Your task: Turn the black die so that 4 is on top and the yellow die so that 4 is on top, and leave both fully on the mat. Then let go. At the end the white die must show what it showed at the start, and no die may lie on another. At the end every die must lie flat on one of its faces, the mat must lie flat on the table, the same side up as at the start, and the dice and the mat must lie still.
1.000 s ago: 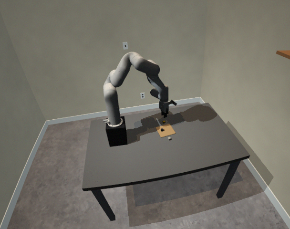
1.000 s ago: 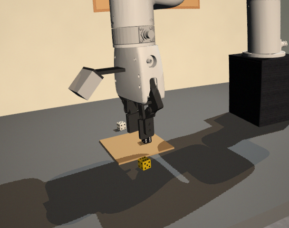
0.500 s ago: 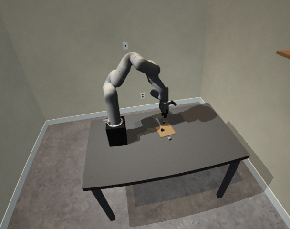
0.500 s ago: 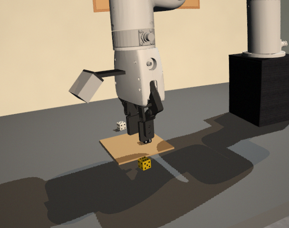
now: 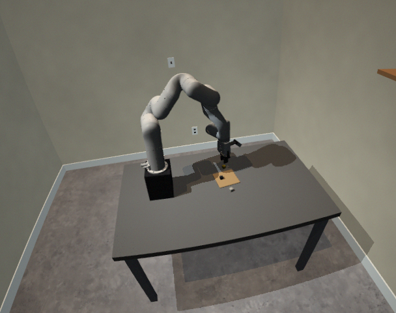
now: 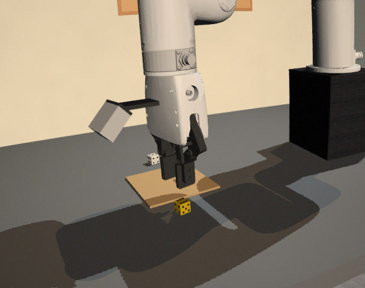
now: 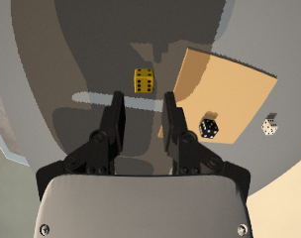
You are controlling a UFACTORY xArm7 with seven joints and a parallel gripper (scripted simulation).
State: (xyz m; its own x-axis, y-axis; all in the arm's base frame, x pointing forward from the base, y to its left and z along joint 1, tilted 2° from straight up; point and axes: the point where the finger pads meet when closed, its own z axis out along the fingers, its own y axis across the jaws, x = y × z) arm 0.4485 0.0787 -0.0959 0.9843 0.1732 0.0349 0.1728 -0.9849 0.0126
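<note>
The yellow die is 70 mm below my hand. From my hand the other things lie so: tan mat (110 mm to the right, 70 mm below, 30 mm behind); then black die (100 mm to the right, 60 mm below, 60 mm behind); then white die (230 mm to the right, 70 mm below, 40 mm behind).
</note>
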